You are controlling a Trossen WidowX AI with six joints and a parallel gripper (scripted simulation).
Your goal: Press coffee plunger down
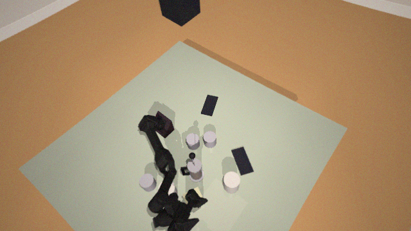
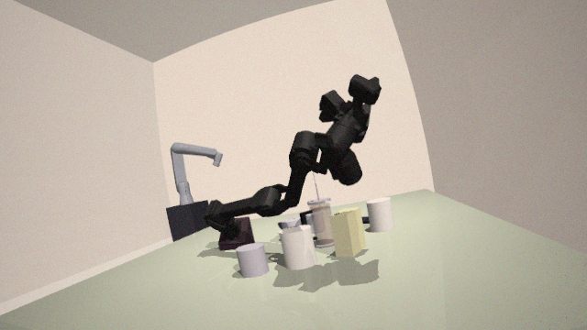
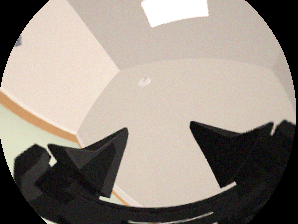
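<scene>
My gripper tip is now 26 cm above the coffee press, 22 cm past it and 14 cm to the right of it. Also, from my gripper tip: yellow block (33 cm below, 13 cm behind, 5 cm to the left).
</scene>
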